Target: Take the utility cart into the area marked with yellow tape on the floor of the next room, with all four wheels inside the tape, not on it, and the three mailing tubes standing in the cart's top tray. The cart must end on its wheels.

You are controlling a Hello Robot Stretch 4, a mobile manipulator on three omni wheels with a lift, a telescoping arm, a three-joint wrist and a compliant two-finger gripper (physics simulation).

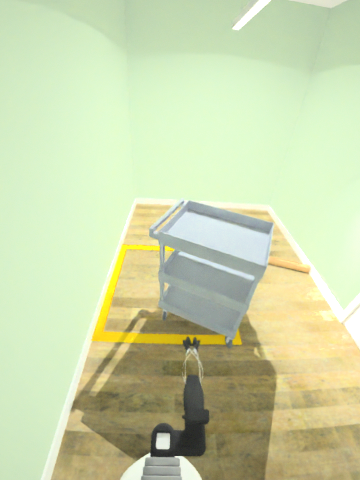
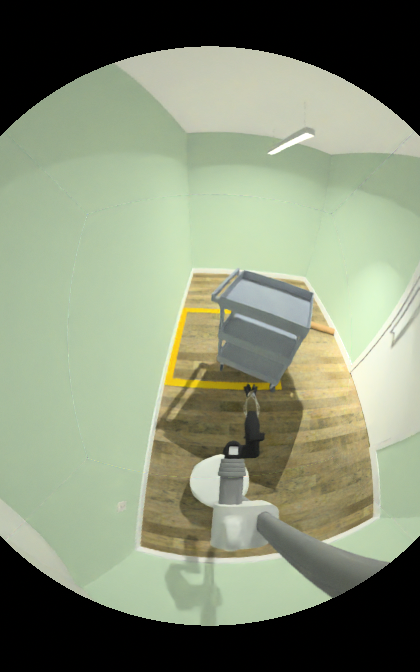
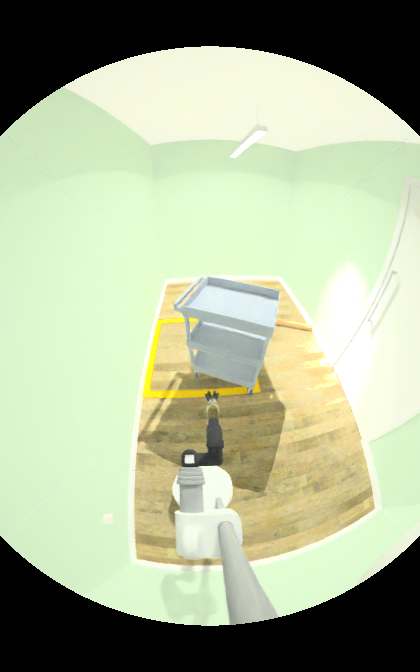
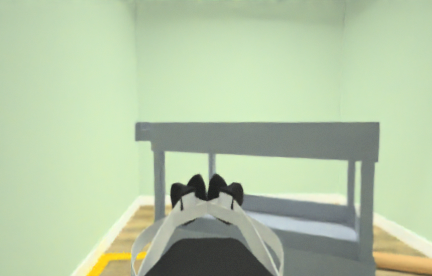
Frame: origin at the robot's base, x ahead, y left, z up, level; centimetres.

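Where they show: gripper, fingertip midpoint: point(image 1: 191, 336) point(image 4: 206, 189).
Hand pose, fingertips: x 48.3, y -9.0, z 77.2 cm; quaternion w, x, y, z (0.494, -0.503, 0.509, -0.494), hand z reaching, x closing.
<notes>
After its pixels a point has its place.
The grey utility cart point(image 1: 215, 235) @(z 76.7, x 115.0, y -27.3 cm) point(image 2: 267, 300) point(image 3: 232, 302) point(image 4: 265, 140) @(z 78.9, x 91.7, y -24.6 cm) stands upright and askew, partly over the yellow tape outline point(image 1: 150, 338) @(z -2.7, x 87.1, y 12.9 cm) point(image 2: 200, 384) point(image 3: 175, 393) point(image 4: 120, 256) @(z -2.7, x 194.2, y 45.3 cm). Its near left wheel is inside the outline; its near right wheel is at the right end of the near strip. The far wheels are hidden. No tubes show in its top tray. A tan mailing tube point(image 1: 289, 265) @(z 3.1, x 168.0, y -129.4 cm) point(image 2: 322, 328) point(image 3: 295, 325) point(image 4: 405, 262) @(z 3.5, x 170.0, y -123.3 cm) lies on the floor right of the cart. My gripper point(image 1: 191, 342) @(z 77.2, x 48.3, y -9.0 cm) point(image 2: 250, 389) point(image 3: 212, 396) point(image 4: 206, 189) @(z 77.2, x 48.3, y -9.0 cm) is shut and empty, in front of the cart's near long side.
A green wall point(image 1: 65, 225) @(z 88.0, x 102.0, y 58.3 cm) runs close along the left of the tape. Another wall point(image 1: 215, 150) @(z 83.3, x 302.7, y -53.1 cm) stands behind the cart. A white door point(image 2: 395, 385) point(image 3: 385, 350) with a long handle is at the right. Wooden floor point(image 1: 310, 380) @(z -2.8, x 56.6, y -101.8 cm) lies between cart and door.
</notes>
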